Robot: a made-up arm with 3 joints. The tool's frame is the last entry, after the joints.
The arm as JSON. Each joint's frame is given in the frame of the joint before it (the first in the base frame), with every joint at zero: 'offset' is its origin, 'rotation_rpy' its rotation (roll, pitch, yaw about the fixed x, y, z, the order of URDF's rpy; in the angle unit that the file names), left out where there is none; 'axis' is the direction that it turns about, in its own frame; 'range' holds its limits. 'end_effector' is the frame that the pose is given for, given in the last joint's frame.
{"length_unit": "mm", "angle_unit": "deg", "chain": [
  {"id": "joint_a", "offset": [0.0, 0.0, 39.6], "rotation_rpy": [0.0, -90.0, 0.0], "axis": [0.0, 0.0, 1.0], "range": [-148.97, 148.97]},
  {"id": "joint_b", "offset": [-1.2, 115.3, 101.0], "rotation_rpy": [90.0, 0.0, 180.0], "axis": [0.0, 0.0, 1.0], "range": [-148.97, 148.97]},
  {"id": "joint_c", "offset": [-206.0, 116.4, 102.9], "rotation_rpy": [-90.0, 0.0, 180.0], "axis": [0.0, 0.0, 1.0], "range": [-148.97, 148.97]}
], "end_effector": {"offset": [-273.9, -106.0, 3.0], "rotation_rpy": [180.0, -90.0, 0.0]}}
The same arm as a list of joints. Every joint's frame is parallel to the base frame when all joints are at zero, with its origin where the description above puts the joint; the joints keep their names.
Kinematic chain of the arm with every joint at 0, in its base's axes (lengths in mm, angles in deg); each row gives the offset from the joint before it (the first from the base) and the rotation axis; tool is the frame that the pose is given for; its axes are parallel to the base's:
joint_a: xyz 0 0 39.6 axis -x
joint_b: xyz -101 115.3 -1.2 axis +y
joint_c: xyz -116.4 102.9 206 axis +x
tool: xyz 3 106 -273.9
Joint limits (deg, base to tool): -148.97..148.97 -148.97..148.97 -148.97..148.97

